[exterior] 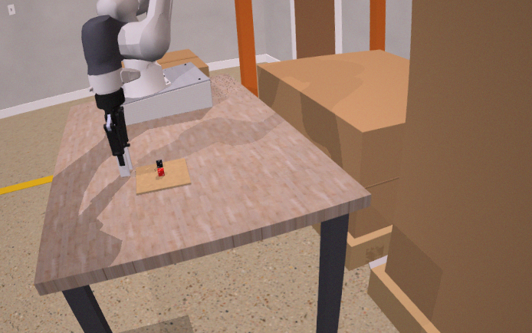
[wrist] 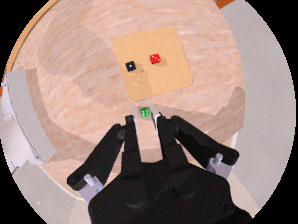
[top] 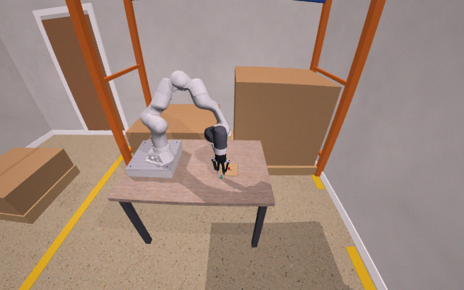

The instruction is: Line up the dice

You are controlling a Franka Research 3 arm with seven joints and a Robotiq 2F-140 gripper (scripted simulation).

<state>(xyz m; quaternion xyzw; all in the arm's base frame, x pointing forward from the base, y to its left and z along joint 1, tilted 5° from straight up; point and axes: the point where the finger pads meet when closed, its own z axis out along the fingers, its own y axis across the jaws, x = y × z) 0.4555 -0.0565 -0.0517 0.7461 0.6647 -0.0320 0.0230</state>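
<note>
My gripper is now 3 cm above the green die. From my hand the other things lie so: tan mat 10 cm to the left, 4 cm below, 4 cm ahead; red die 10 cm to the left, 4 cm ahead, 3 cm below; black die 9 cm to the left, 3 cm below.
</note>
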